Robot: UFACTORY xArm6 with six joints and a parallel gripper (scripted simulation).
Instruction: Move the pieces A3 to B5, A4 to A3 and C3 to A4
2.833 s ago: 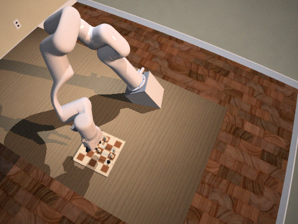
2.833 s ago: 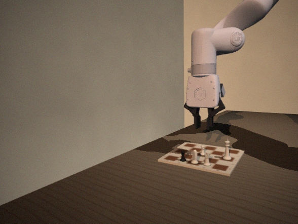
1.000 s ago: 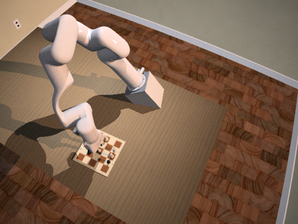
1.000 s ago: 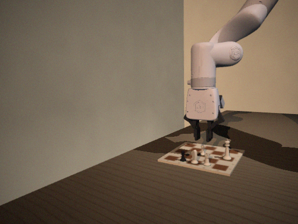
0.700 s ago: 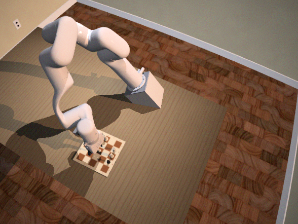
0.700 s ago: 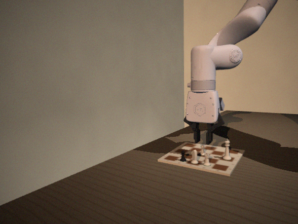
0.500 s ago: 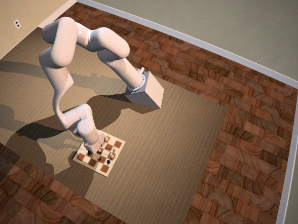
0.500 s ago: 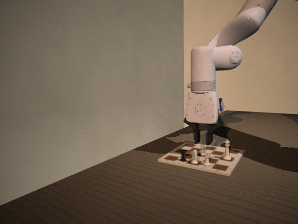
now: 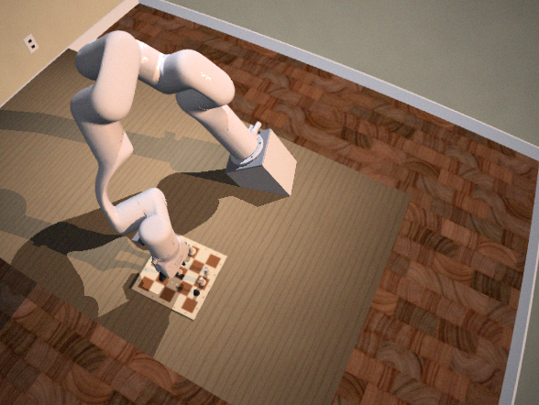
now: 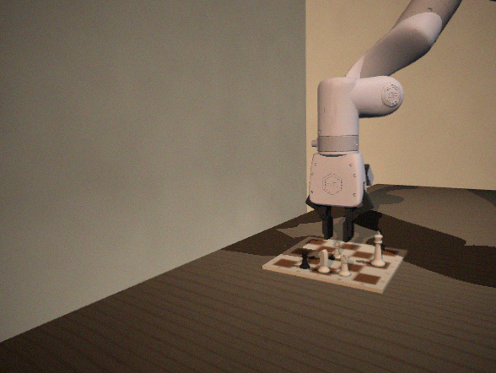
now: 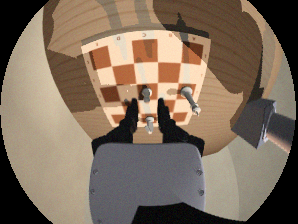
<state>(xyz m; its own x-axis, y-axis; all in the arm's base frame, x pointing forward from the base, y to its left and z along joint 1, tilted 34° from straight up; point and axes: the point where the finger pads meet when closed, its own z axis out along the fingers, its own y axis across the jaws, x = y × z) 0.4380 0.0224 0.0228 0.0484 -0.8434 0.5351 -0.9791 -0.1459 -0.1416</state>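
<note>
Right now my hand is 4 cm above the white pawn. Round my hand: white bishop (1 cm behind, 8 cm to the left, 4 cm below); white king (8 cm behind, 1 cm to the right, 3 cm below); chessboard (6 cm below).
</note>
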